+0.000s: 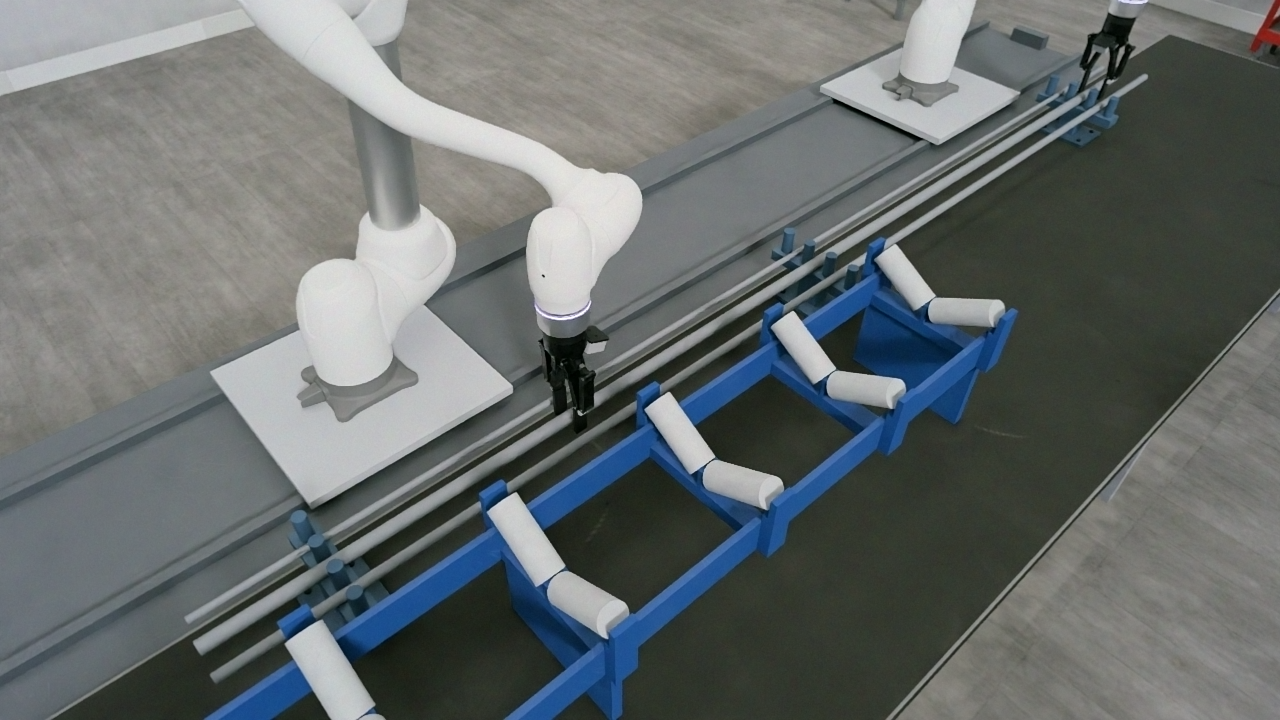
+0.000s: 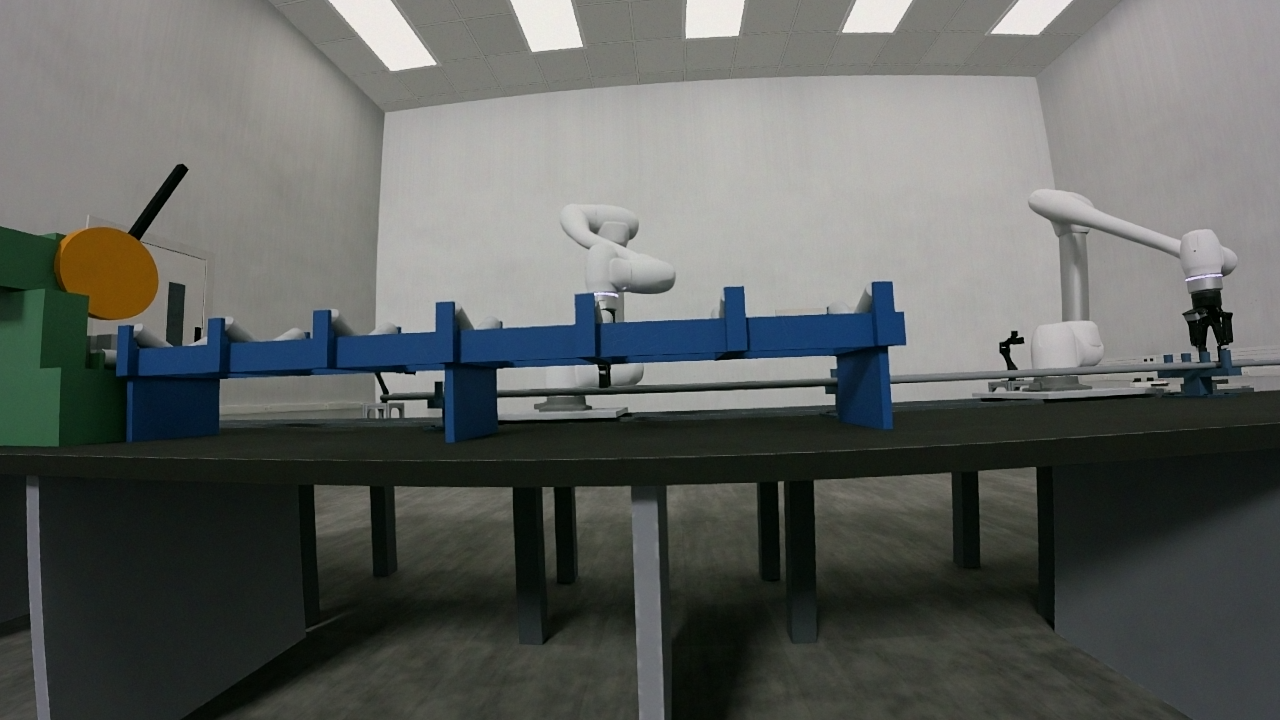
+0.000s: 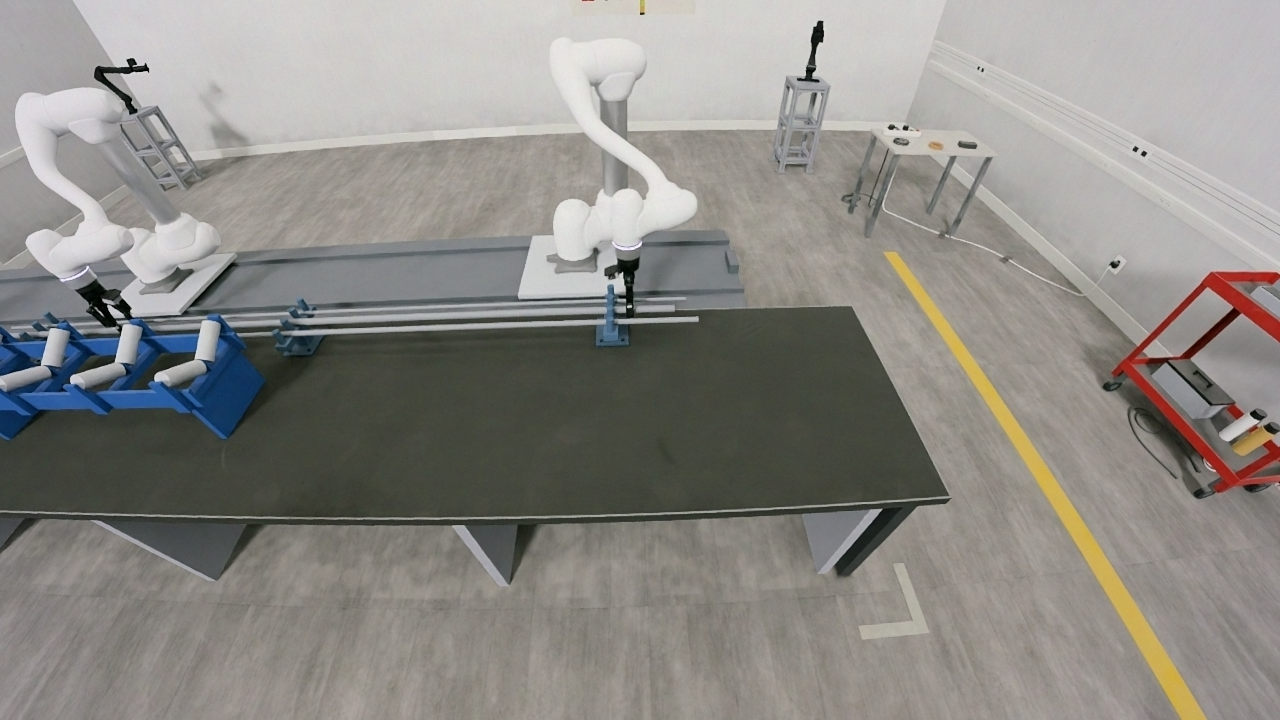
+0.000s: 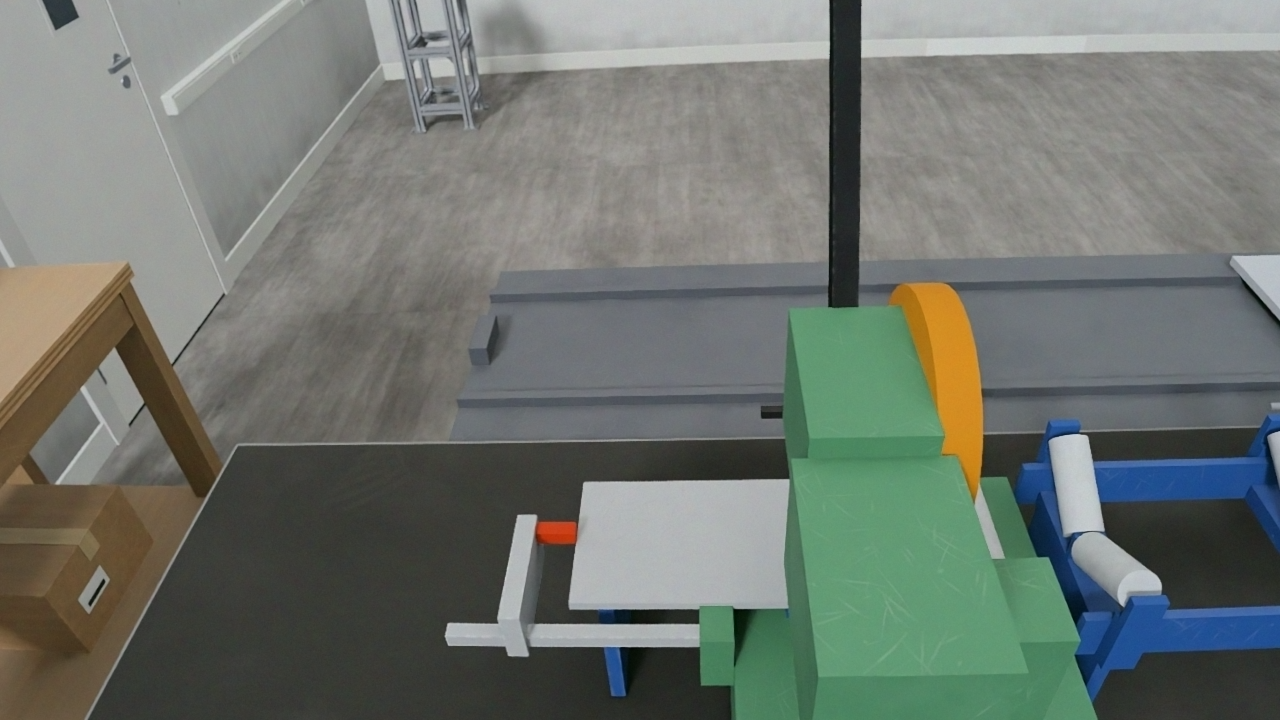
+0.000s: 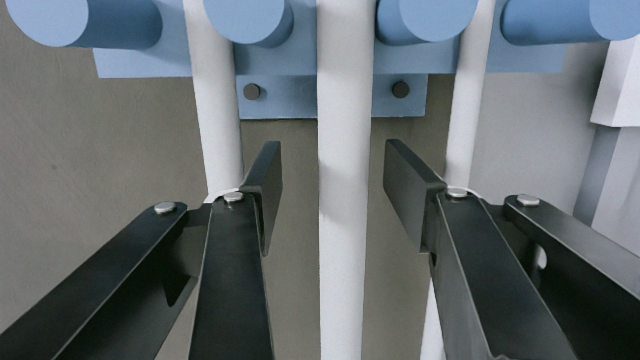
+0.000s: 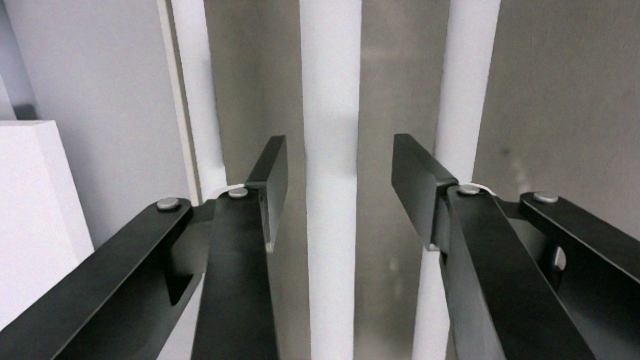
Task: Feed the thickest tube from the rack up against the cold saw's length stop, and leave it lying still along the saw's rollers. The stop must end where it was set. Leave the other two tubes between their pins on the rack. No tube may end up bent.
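The thickest tube (image 1: 250, 614) (image 3: 657, 308) (image 5: 344, 200) (image 6: 331, 225) lies straight in the middle of the rack, between two thinner tubes (image 5: 217, 125) (image 5: 465, 125). The rack's pin stands (image 3: 612, 335) (image 5: 280, 100) hold all three. My left gripper (image 1: 1102, 85) (image 2: 1211, 344) (image 3: 630, 308) (image 5: 332, 164) is open near the tubes' far end, one finger each side of the thickest tube, with gaps. My right gripper (image 1: 572, 416) (image 2: 605, 376) (image 6: 339, 159) is open around the same tube farther along, also with gaps. The length stop (image 4: 520, 573) has a red tip (image 4: 555, 532).
A blue roller frame (image 1: 693, 582) with angled white rollers (image 1: 741, 484) runs beside the rack. The green saw (image 4: 895, 555) with an orange guard (image 4: 948, 385) stands at the frame's end. A white plate (image 4: 680, 546) lies between saw and stop. The grey rail runs behind the tubes.
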